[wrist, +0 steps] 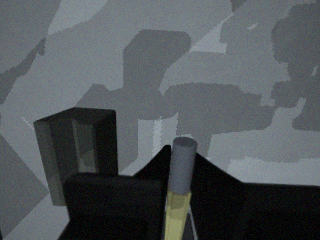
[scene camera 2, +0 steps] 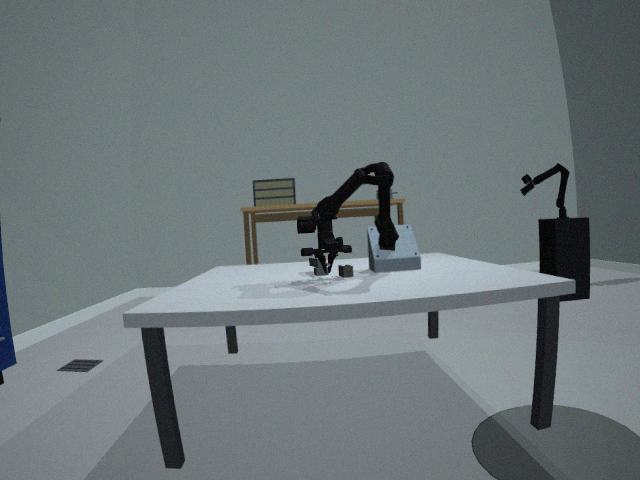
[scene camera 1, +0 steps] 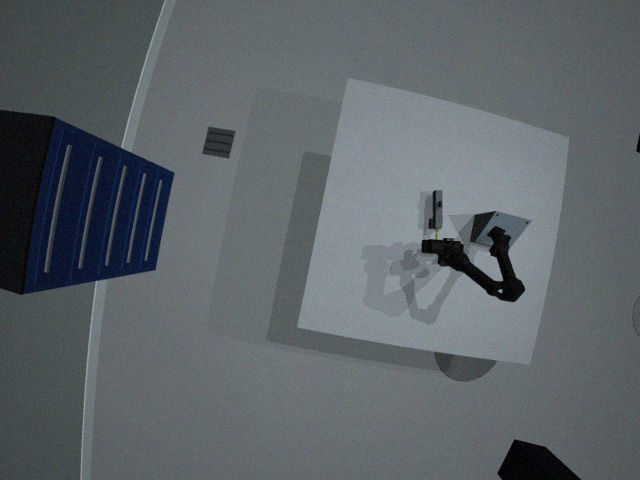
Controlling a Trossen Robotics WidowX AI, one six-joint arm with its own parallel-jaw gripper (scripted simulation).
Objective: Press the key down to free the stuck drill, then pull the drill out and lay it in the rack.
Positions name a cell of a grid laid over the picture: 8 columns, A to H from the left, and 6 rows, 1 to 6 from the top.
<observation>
My gripper (scene camera 2: E4) holds a drill. Further things: a rack (wrist: B4).
My gripper shows as well in the wrist view (wrist: E4).
</observation>
